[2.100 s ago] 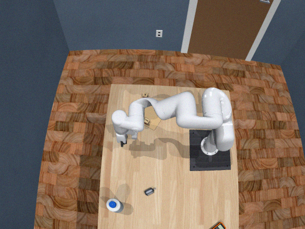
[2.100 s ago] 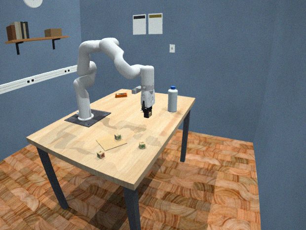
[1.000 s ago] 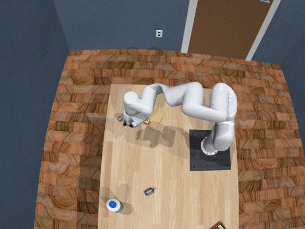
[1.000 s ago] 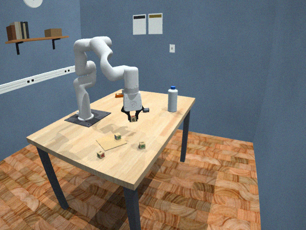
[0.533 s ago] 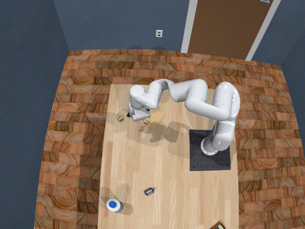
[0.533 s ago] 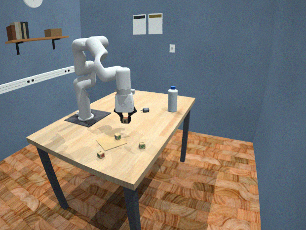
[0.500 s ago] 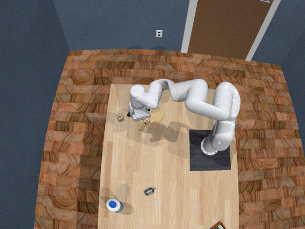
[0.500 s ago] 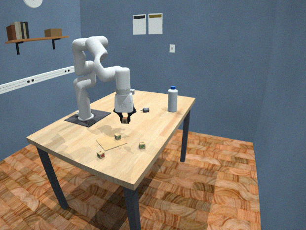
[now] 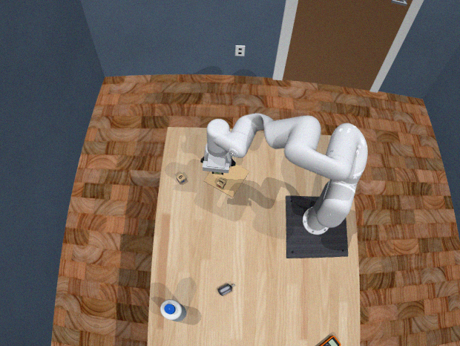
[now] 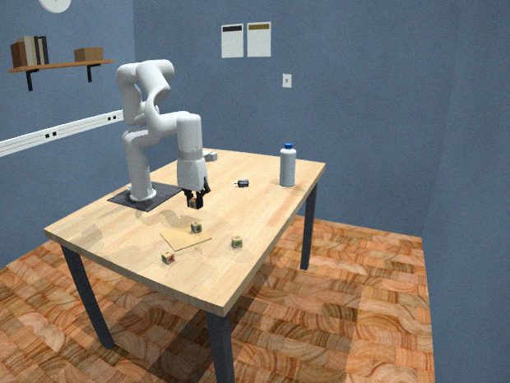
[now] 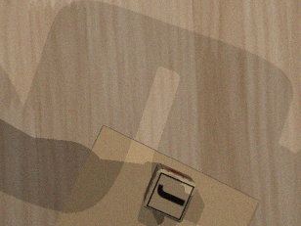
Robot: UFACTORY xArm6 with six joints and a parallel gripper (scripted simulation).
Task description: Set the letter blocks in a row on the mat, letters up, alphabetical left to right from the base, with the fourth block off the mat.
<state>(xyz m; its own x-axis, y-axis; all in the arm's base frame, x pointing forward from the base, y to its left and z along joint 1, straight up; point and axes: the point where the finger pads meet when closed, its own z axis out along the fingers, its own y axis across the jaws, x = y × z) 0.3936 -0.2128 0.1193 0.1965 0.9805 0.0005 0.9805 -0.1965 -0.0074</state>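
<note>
Right now the tan mat is 12 cm below my hand, 4 cm behind it and 3 cm to the right of it. From my hand the other things lie so: orange device 77 cm to the left, 36 cm behind, 11 cm below; then small dark object 46 cm to the left, 11 cm below, 1 cm ahead.
</note>
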